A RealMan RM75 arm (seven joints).
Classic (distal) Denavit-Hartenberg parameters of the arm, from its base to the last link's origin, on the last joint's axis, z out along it. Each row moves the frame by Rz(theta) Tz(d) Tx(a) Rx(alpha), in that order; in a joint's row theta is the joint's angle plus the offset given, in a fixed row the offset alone. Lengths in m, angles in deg.
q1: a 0  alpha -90  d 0.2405  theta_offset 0
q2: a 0  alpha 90  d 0  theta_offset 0
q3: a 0  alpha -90  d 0.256  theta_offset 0
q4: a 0  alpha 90  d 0  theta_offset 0
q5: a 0  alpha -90  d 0.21  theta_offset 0
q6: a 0  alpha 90  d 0  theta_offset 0
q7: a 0  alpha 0  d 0.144  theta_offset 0
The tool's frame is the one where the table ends.
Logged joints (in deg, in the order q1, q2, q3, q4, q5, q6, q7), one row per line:
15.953, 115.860, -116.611, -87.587, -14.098, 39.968, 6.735
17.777, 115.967, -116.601, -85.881, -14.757, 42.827, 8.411
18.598, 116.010, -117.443, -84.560, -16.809, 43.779, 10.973
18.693, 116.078, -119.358, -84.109, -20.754, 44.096, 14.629
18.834, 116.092, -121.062, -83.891, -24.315, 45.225, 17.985
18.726, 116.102, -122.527, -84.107, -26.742, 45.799, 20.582
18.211, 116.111, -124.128, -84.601, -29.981, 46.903, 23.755
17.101, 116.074, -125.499, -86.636, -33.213, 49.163, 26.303
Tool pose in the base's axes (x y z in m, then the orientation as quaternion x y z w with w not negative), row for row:
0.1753, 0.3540, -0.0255, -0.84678, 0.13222, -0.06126, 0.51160
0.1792, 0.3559, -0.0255, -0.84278, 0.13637, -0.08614, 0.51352
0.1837, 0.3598, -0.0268, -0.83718, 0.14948, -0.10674, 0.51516
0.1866, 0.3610, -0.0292, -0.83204, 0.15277, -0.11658, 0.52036
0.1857, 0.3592, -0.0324, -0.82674, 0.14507, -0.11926, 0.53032
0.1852, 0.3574, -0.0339, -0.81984, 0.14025, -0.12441, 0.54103
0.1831, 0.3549, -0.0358, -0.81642, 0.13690, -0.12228, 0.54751
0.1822, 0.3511, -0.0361, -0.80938, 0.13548, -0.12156, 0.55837
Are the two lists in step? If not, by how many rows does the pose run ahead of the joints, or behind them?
The pose runs 1 row behind the joints: the pose in row i belongs to the joints in row i - 1.
